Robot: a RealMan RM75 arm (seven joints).
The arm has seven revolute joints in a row. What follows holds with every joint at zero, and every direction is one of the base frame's. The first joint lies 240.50 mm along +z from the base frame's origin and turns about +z. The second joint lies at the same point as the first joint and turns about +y. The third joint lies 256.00 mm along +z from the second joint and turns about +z. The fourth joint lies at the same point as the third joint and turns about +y. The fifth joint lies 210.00 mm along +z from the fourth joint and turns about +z. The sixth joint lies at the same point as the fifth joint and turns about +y. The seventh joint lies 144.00 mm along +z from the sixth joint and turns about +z. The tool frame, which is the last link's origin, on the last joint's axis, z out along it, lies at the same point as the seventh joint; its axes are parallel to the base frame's.
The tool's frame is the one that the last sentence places.
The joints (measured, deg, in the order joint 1, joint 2, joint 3, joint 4, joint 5, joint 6, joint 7), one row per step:
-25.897, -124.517, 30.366, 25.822, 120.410, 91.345, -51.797
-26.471, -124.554, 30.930, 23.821, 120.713, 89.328, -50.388
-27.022, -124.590, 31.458, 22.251, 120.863, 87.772, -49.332
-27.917, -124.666, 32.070, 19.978, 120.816, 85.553, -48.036
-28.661, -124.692, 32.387, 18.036, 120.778, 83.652, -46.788
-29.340, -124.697, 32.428, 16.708, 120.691, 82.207, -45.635
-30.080, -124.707, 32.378, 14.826, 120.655, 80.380, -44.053
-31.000, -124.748, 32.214, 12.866, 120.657, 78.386, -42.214
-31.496, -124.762, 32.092, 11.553, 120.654, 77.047, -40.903
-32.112, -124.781, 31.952, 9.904, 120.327, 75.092, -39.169
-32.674, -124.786, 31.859, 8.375, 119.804, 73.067, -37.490
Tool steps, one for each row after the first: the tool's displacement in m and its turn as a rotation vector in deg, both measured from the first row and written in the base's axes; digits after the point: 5 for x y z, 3 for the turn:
0.00018, -0.00034, -0.00861, -0.386, 0.973, -0.159
0.00100, -0.00043, -0.01539, -0.754, 1.712, -0.417
0.00300, 0.00004, -0.02468, -1.162, 2.508, -0.594
0.00430, 0.00034, -0.03201, -1.323, 3.247, -0.742
0.00563, 0.00179, -0.03667, -1.083, 3.891, -1.075
0.00687, 0.00221, -0.04311, -0.890, 4.654, -1.384
0.00884, 0.00318, -0.04993, -0.581, 5.568, -1.948
0.00958, 0.00317, -0.05438, -0.357, 6.232, -2.281
0.01022, 0.00387, -0.05978, 0.220, 7.171, -2.510
0.01044, 0.00493, -0.06461, 0.924, 8.189, -2.597

